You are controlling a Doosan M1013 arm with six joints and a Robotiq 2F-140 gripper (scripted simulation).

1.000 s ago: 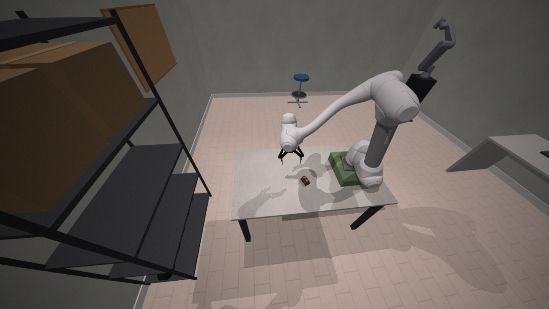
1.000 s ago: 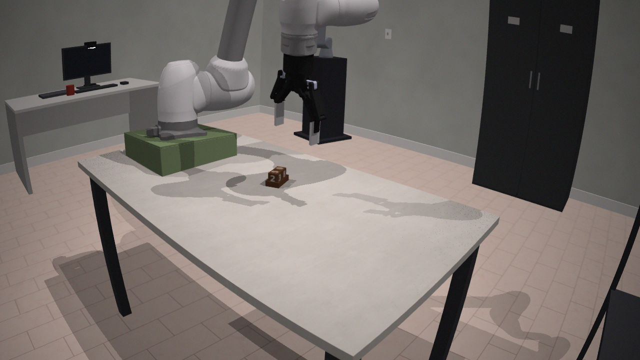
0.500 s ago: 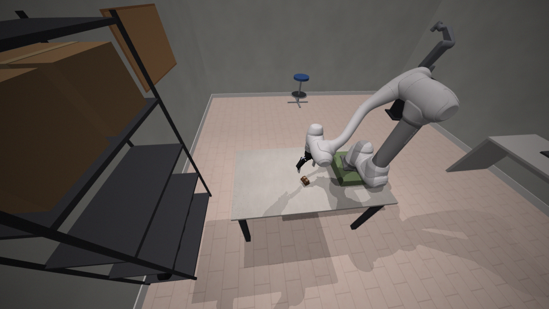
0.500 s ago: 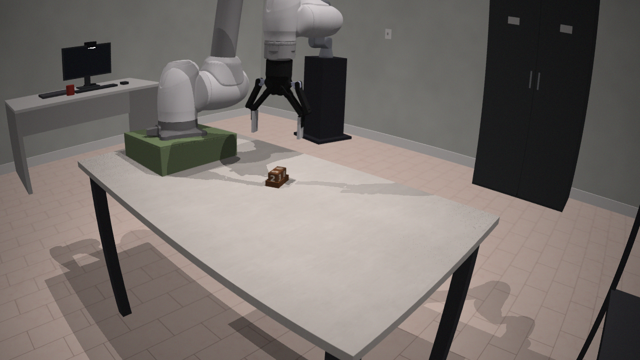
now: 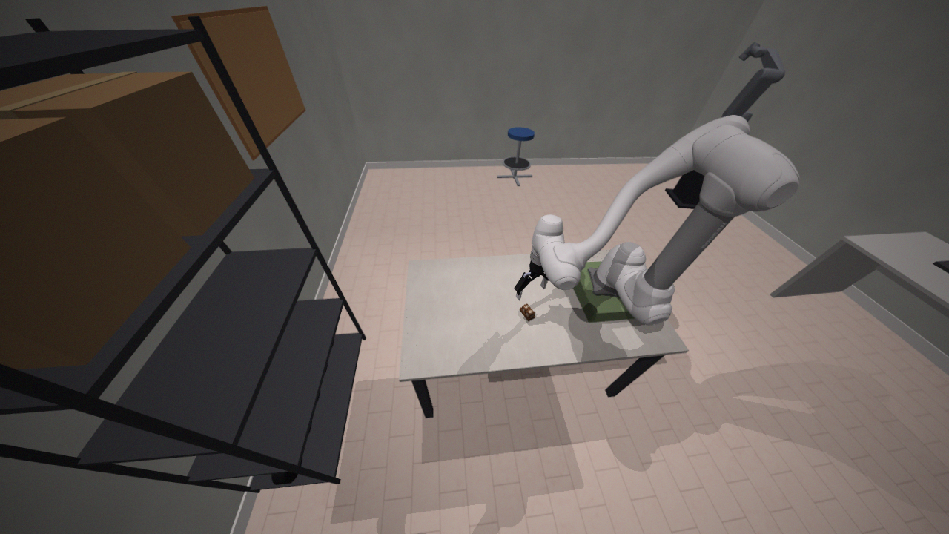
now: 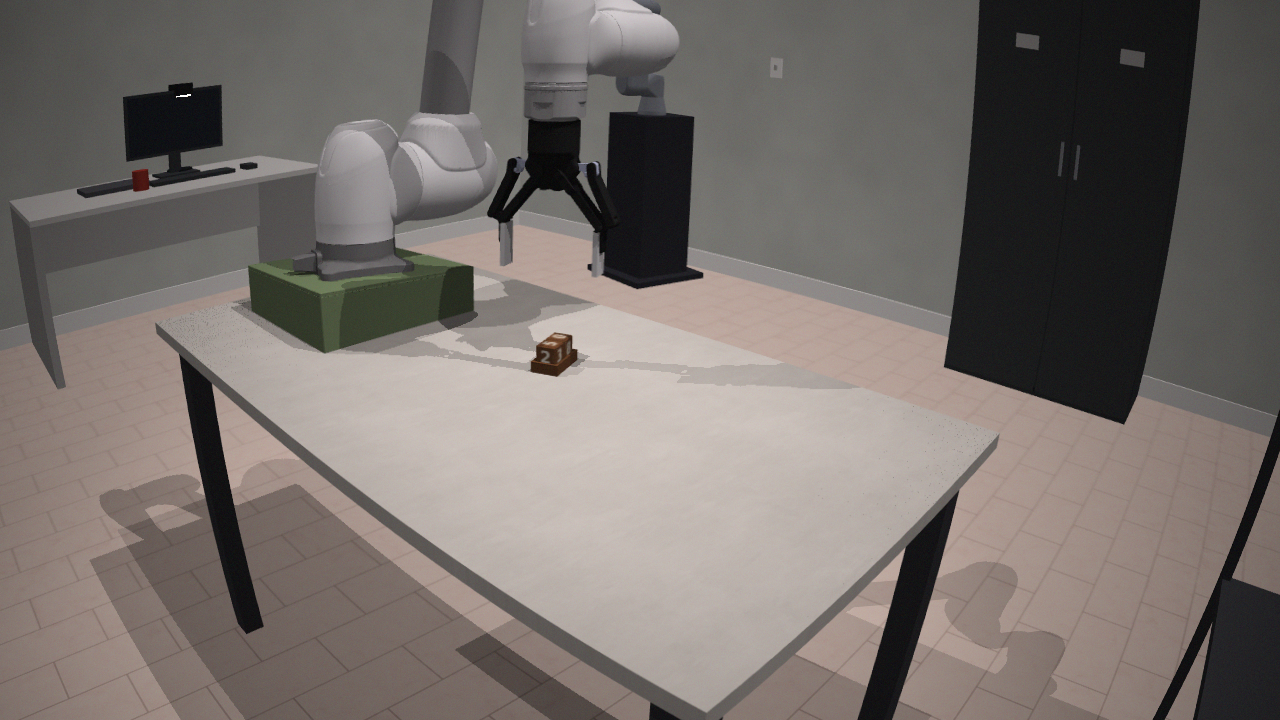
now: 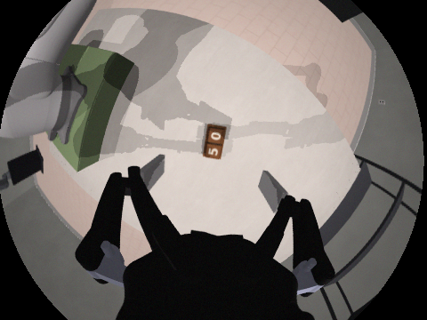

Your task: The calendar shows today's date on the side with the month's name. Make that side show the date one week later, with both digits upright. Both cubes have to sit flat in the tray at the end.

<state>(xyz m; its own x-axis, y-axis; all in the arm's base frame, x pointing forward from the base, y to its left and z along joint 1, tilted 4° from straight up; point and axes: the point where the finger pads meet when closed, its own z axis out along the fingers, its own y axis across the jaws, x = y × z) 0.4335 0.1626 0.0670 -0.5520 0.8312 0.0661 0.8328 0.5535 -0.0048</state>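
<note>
The brown cube is 140 mm below my hand. Round my hand: brown tray 10 mm behind, 10 mm to the left, 160 mm below.
</note>
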